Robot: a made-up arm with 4 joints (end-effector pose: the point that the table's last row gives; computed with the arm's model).
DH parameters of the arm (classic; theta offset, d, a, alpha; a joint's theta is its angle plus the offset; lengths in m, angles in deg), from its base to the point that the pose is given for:
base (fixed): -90 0.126 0.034 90
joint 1: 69.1 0 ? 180
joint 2: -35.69 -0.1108 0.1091 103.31
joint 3: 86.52 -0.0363 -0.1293 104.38
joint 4: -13.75 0.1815 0.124 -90
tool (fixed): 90 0.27 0 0
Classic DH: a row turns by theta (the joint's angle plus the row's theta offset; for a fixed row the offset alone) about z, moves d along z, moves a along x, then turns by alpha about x.
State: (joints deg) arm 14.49 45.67 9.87 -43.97
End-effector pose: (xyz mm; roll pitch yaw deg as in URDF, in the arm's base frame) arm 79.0 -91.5 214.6 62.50 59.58 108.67
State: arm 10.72 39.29 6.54 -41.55
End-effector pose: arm 64.8 -62.4 234.9 54.94 62.22 103.33
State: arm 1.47 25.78 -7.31 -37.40
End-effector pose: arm 8.1 -13.0 287.0 21.79 63.07 74.73
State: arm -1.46 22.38 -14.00 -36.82
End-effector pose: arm -19.2 -7.4 302.7 9.46 59.76 63.34
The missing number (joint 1, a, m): -0.1766
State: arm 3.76 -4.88 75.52 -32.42
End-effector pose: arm 116.8 90.5 -44.9 156.07 16.61 -174.51
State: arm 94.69 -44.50 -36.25 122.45
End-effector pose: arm -531.0 -76.1 162.7 22.42 -30.06 -50.94
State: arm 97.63 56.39 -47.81 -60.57
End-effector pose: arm -106.6 4.1 382.2 -79.98 43.10 -21.71
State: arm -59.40 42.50 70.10 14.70
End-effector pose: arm 60.9 -62.8 334.5 -3.53 -1.01 157.30
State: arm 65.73 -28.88 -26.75 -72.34
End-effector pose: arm -17.0 192.1 53.5 -114.73 3.20 -65.29
